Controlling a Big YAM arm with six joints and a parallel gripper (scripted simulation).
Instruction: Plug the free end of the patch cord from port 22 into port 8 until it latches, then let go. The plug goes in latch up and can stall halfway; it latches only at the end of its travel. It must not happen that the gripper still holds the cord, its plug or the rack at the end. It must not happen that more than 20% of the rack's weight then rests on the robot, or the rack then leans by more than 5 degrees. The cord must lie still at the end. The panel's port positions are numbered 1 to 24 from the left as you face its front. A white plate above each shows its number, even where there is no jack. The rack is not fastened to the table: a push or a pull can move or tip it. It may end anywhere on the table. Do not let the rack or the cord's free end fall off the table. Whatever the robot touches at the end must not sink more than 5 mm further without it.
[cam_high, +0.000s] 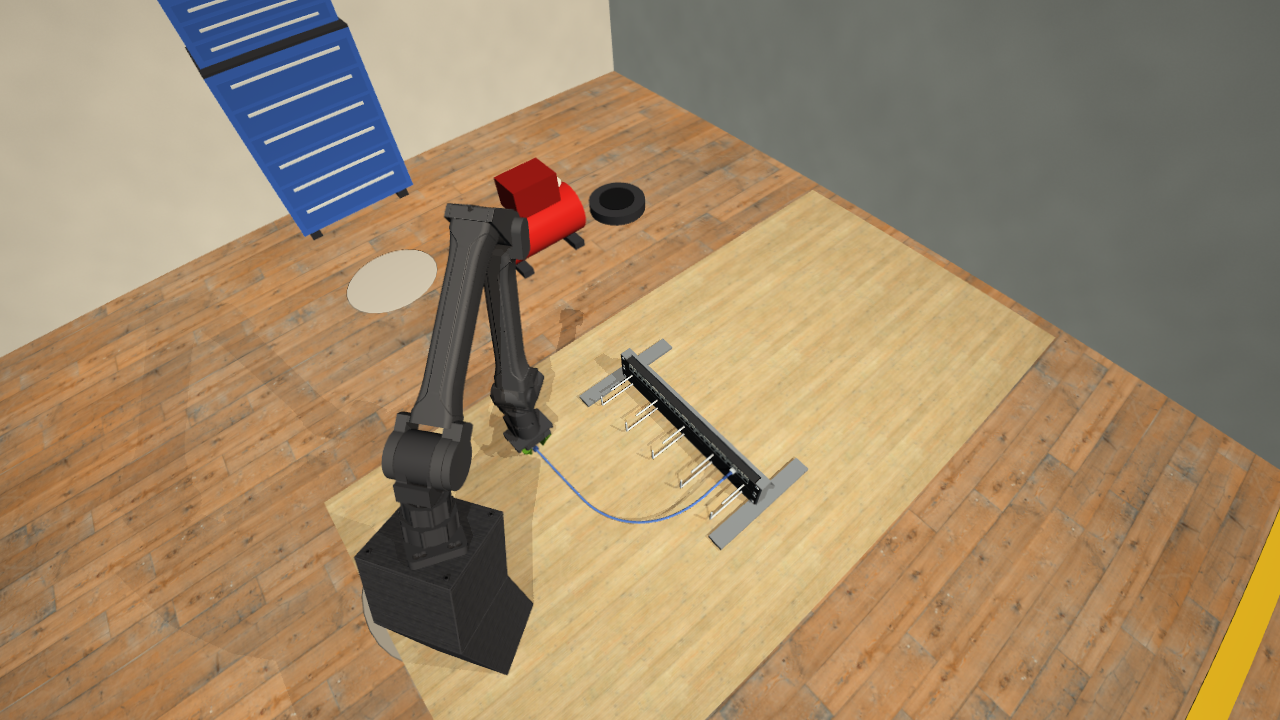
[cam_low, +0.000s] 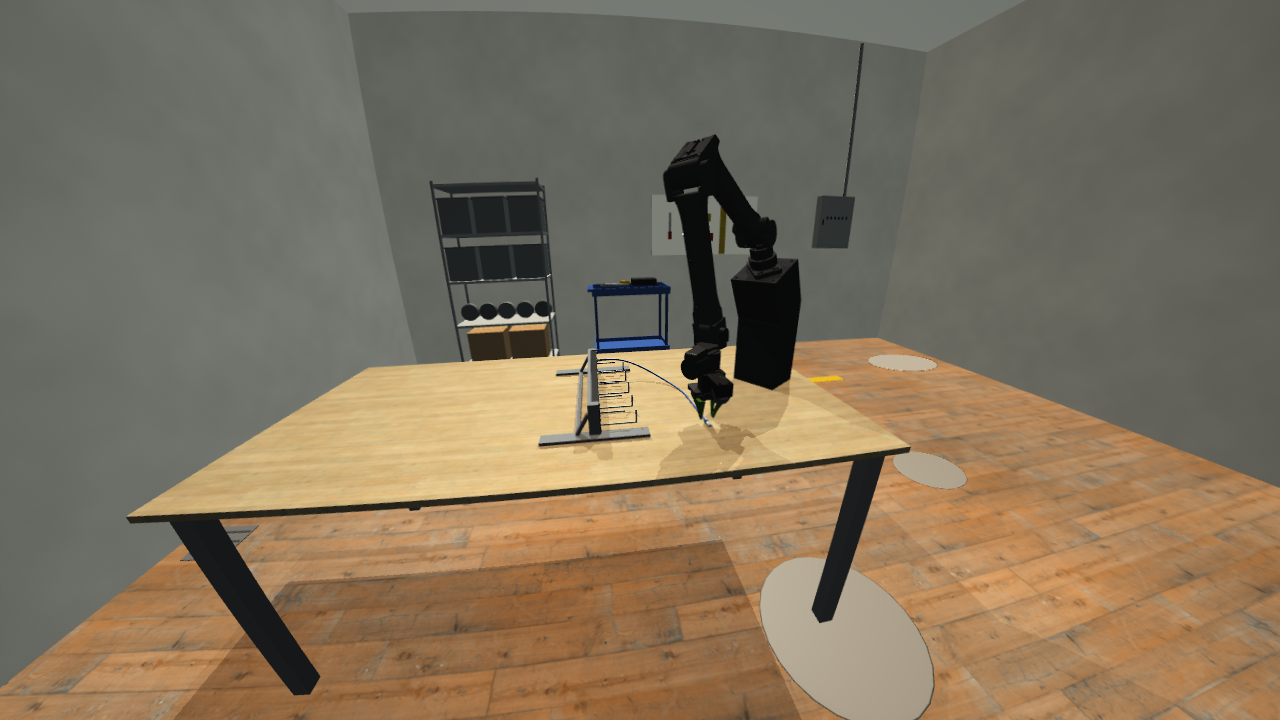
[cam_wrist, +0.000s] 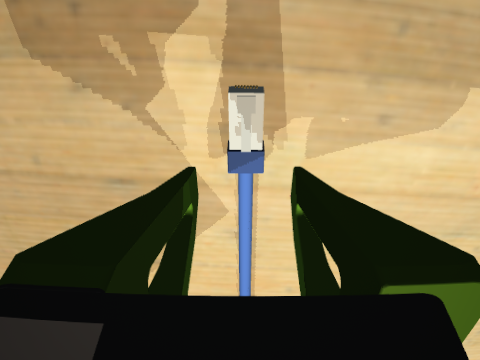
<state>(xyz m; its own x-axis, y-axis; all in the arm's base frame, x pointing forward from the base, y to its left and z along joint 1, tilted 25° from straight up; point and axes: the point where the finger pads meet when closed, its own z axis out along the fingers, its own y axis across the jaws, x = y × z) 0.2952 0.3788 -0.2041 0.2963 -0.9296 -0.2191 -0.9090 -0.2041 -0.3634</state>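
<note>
Right now my hand is 1 cm past the cord plug, 2 cm to the right of it and 2 cm above it.
</note>
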